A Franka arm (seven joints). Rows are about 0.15 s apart.
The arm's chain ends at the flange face. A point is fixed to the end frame.
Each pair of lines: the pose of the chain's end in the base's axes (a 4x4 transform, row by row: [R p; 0 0 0 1], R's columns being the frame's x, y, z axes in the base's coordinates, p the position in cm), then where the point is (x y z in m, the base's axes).
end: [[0.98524, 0.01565, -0.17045, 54.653], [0.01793, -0.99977, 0.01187, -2.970], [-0.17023, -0.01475, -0.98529, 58.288], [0, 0, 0, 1]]
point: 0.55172 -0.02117 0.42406
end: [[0.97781, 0.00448, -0.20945, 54.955], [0.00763, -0.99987, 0.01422, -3.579], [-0.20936, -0.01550, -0.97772, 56.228], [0, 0, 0, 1]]
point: 0.54849 -0.02723 0.40338
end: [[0.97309, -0.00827, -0.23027, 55.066], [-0.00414, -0.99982, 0.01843, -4.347], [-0.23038, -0.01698, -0.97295, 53.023], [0, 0, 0, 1]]
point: 0.54629 -0.03464 0.37140
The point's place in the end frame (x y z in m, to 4 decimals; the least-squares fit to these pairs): 0.0323 -0.0061 0.1557
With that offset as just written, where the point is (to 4 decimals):
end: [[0.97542, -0.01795, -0.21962, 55.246], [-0.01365, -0.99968, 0.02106, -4.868], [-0.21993, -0.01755, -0.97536, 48.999], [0, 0, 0, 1]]
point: 0.5499 -0.0397 0.3311
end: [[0.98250, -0.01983, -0.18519, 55.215], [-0.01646, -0.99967, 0.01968, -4.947], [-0.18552, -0.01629, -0.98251, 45.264], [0, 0, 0, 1]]
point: 0.5552 -0.0408 0.2938
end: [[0.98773, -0.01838, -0.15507, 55.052], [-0.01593, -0.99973, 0.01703, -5.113], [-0.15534, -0.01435, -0.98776, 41.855], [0, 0, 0, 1]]
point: 0.5584 -0.0429 0.2598
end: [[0.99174, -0.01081, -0.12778, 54.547], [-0.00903, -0.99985, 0.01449, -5.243], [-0.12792, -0.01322, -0.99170, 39.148], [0, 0, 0, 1]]
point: 0.5577 -0.0444 0.2330
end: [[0.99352, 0.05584, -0.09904, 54.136], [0.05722, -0.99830, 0.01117, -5.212], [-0.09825, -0.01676, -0.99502, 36.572], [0, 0, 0, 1]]
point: 0.5577 -0.0424 0.2077
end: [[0.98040, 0.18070, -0.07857, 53.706], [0.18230, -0.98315, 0.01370, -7.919], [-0.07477, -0.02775, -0.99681, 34.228], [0, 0, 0, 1]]
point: 0.5554 -0.0652 0.1848
